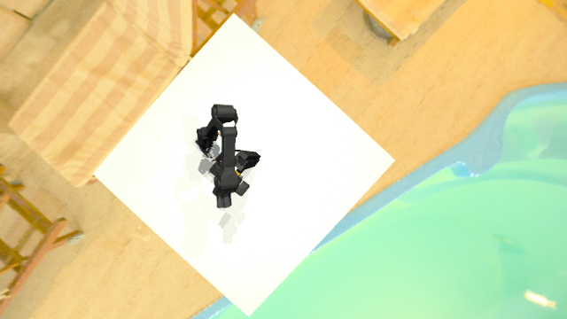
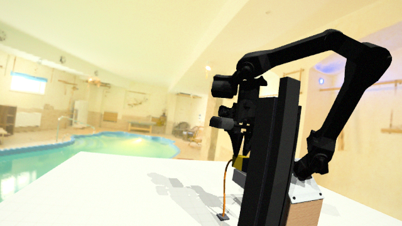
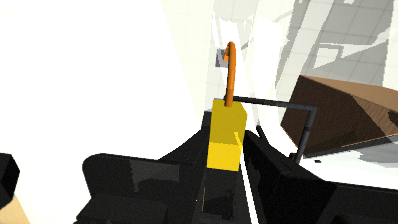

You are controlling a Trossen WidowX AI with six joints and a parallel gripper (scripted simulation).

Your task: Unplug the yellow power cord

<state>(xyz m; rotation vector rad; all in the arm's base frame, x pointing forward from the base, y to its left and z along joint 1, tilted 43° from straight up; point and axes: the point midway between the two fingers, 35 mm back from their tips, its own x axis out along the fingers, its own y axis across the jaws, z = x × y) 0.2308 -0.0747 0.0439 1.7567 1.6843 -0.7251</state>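
Now: gripper tip 20 mm to the right of the yellow plug. Round my gripper tip: anchor (30 mm to the right, 200 mm below).
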